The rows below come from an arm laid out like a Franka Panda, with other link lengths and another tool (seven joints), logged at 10 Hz.
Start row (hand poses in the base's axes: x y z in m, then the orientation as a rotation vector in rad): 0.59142 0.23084 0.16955 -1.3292 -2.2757 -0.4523
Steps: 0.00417 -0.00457 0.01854 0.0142 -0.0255 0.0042; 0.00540 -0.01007 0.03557 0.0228 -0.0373 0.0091; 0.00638 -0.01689 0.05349 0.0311 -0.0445 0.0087; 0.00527 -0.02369 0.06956 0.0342 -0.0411 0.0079; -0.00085 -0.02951 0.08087 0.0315 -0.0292 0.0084; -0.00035 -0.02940 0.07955 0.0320 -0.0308 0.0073; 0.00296 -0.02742 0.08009 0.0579 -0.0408 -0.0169; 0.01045 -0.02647 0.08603 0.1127 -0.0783 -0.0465; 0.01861 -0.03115 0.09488 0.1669 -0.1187 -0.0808; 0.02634 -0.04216 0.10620 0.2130 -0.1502 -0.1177
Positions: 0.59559 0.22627 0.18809 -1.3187 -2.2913 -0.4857; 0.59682 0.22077 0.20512 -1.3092 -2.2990 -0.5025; 0.59780 0.21395 0.22304 -1.3059 -2.3002 -0.5171; 0.59669 0.20715 0.23911 -1.3051 -2.2953 -0.5181; 0.59057 0.20133 0.25042 -1.3053 -2.2875 -0.5058; 0.59107 0.20144 0.24910 -1.3065 -2.2879 -0.5079; 0.59438 0.20342 0.24964 -1.3230 -2.2681 -0.5516; 0.60187 0.20437 0.25558 -1.3317 -2.2496 -0.6493; 0.61003 0.19969 0.26443 -1.3449 -2.2280 -0.7501; 0.61776 0.18868 0.27575 -1.3639 -2.2004 -0.8360
